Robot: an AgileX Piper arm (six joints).
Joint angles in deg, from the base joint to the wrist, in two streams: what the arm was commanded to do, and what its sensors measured. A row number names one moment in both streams.
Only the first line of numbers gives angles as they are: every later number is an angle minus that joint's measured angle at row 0.
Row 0, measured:
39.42, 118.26, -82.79, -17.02, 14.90, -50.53
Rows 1 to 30, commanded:
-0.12, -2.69, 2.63, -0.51, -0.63, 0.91
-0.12, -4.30, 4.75, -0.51, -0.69, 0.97
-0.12, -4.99, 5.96, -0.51, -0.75, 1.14
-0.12, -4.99, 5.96, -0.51, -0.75, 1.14
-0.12, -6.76, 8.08, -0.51, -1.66, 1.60
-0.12, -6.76, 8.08, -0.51, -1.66, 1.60
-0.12, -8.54, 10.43, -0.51, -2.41, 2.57
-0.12, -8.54, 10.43, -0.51, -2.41, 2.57
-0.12, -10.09, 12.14, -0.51, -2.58, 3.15
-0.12, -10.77, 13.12, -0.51, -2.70, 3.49
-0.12, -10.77, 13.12, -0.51, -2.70, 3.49
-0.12, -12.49, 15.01, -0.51, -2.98, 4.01
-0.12, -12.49, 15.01, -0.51, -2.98, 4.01
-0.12, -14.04, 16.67, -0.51, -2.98, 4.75
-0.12, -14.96, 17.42, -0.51, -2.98, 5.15
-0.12, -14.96, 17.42, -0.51, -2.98, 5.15
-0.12, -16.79, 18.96, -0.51, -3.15, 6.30
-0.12, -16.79, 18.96, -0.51, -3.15, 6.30
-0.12, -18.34, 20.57, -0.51, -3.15, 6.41
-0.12, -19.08, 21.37, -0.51, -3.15, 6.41
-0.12, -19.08, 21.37, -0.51, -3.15, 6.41
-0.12, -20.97, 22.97, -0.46, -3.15, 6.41
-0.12, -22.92, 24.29, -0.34, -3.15, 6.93
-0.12, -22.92, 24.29, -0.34, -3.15, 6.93
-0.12, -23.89, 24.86, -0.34, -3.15, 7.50
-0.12, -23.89, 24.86, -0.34, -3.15, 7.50
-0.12, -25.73, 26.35, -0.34, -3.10, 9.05
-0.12, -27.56, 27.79, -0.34, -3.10, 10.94
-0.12, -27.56, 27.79, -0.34, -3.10, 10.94
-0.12, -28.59, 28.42, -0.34, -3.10, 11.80
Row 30, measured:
0.00, -25.67, 26.81, -0.34, -2.98, 8.99
